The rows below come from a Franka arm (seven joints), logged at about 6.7 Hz.
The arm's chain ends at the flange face. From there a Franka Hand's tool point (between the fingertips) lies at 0.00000 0.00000 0.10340 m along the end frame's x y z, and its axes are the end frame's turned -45 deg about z.
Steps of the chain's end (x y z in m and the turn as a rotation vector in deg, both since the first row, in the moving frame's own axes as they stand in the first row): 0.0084 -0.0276 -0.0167 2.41 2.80 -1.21; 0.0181 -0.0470 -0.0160 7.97 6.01 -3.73; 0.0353 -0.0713 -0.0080 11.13 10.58 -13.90; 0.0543 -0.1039 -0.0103 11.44 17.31 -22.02; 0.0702 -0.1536 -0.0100 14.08 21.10 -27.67
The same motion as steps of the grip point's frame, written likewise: 0.0321 -0.0131 -0.0169 -0.28 3.68 -1.21; 0.0637 -0.0235 -0.0176 1.39 9.89 -3.73; 0.1024 -0.0295 -0.0117 0.39 15.35 -13.90; 0.1483 -0.0348 -0.0169 -4.15 20.33 -22.02; 0.2021 -0.0611 -0.0198 -4.96 24.88 -27.67
